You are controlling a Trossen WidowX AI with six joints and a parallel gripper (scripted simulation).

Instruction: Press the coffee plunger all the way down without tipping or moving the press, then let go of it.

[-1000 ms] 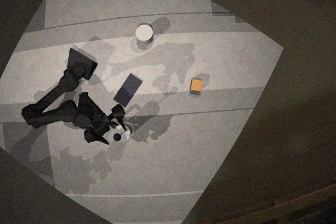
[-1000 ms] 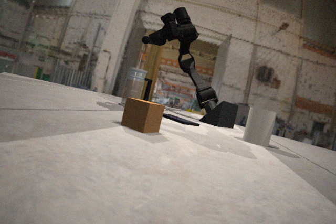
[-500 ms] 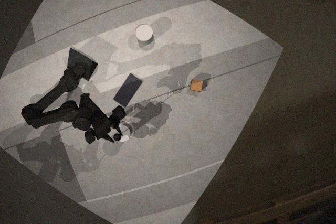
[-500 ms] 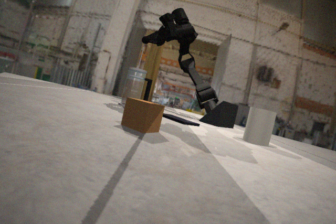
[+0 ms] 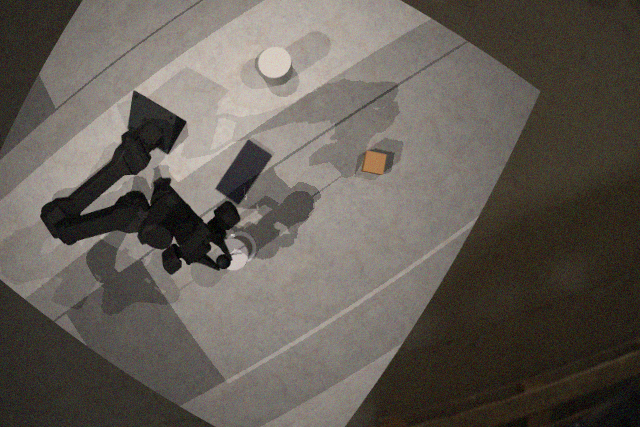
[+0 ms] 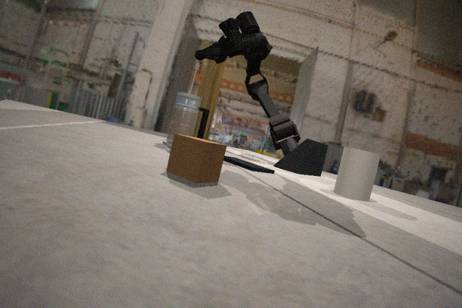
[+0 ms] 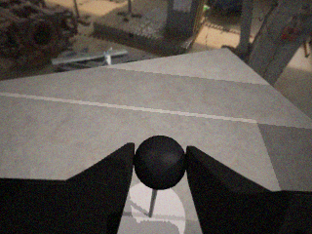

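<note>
The coffee press is 2 cm behind my gripper tip and 13 cm below it. The rest, counted from my gripper tip: white cylinder: 13 cm behind, 45 cm to the left, 22 cm below.
</note>
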